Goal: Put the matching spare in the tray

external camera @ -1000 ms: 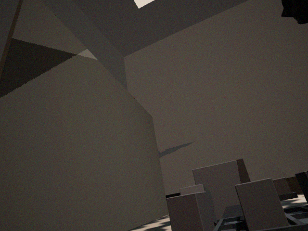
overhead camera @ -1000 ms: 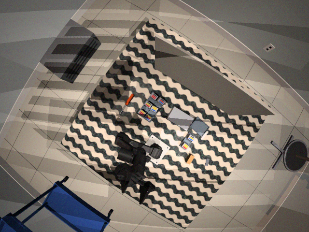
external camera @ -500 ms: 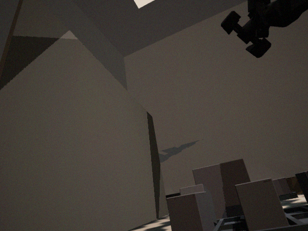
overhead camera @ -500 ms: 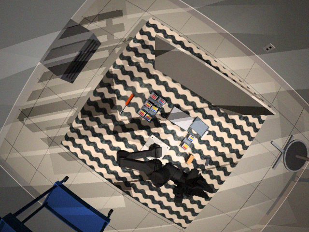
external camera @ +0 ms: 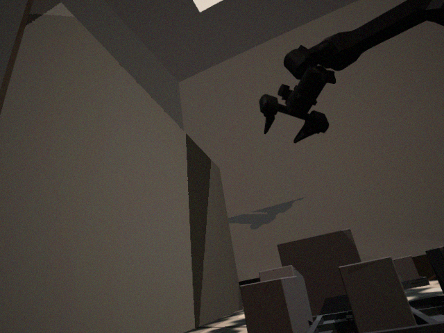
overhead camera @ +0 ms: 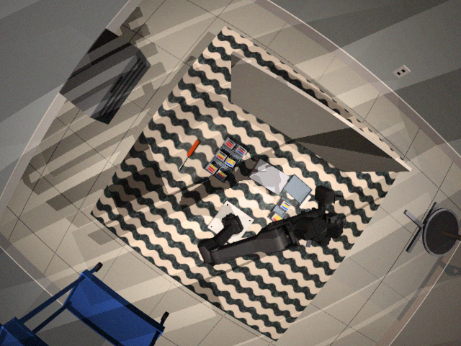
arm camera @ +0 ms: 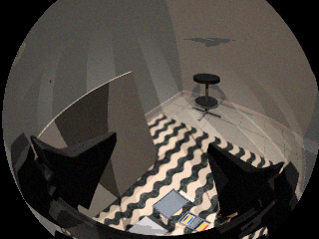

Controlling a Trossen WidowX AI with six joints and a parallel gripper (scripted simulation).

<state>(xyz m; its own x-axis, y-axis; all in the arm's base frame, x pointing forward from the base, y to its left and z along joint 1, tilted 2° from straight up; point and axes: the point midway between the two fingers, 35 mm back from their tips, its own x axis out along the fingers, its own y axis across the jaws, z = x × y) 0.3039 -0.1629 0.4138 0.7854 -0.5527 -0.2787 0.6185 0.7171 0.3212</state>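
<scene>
Right now the spare unit is 17 cm behind my gripper tip, 2 cm to the left of it and 38 cm below it. Round my gripper tip: grey mounted unit: 5 cm behind, 21 cm to the left, 37 cm below; large grey panel: 18 cm ahead, 25 cm to the left, 19 cm below; grey tray: 2 cm ahead, 3 cm to the left, 41 cm below.
</scene>
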